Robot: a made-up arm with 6 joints.
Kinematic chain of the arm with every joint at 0, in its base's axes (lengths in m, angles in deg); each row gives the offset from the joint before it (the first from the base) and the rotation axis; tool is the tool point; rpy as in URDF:
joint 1: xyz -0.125 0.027 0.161 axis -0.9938 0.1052 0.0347
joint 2: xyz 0.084 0 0.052 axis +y
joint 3: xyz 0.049 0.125 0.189 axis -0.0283 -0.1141 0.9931
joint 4: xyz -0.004 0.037 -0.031 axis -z
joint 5: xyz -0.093 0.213 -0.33 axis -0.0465 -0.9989 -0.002
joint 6: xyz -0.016 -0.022 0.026 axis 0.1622 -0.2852 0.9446
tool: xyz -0.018 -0.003 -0.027 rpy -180 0 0
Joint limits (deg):
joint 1: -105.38..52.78
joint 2: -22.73..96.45
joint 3: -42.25..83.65
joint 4: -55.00..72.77
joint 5: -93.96..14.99
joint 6: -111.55..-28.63
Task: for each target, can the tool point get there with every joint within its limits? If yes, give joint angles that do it. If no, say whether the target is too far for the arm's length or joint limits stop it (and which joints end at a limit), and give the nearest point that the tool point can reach.
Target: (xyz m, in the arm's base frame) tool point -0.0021 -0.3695 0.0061
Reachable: no: joint limits stop it (at a limit: joint 1, joint 2, joint 3, joint 5) | nearest point -0.0409 -0.1377 0.0816 | short by 0.247 m
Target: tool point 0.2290 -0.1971 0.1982
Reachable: no: joint limits stop it (at a limit: joint 1, joint 2, joint 3, joint 4, joint 5) | nearest point 0.2432 -0.0937 0.3368 | short by 0.174 m
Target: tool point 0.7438 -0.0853 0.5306
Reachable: no: too far | nearest point 0.2760 -0.0287 0.4069 | short by 0.487 m
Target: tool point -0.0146 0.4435 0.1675
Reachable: yes | joints -14.95 9.20 -6.37 22.56 -32.00 -93.53
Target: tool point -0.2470 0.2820 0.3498
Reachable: yes | joints -21.36 54.23 -9.87 -36.31 -41.07 -100.92
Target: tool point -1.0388 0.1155 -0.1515
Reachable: no: too far | nearest point -0.3174 0.1497 0.0031 | short by 0.739 m
